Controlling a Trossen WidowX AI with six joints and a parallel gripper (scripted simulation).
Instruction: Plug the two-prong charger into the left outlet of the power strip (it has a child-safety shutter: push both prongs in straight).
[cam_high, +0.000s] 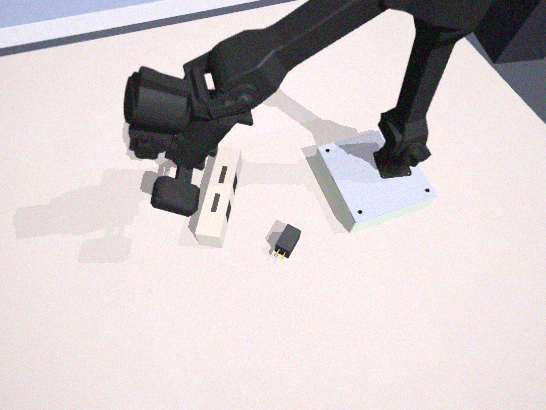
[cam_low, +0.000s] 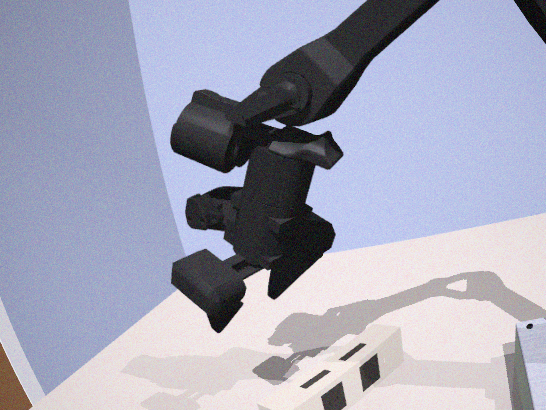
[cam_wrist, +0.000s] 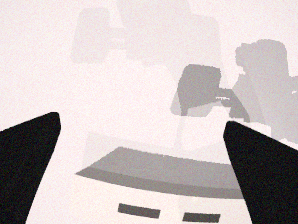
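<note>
My gripper tip is 19 cm past the charger, 12 cm above it and 11 cm to the right of it.
</note>
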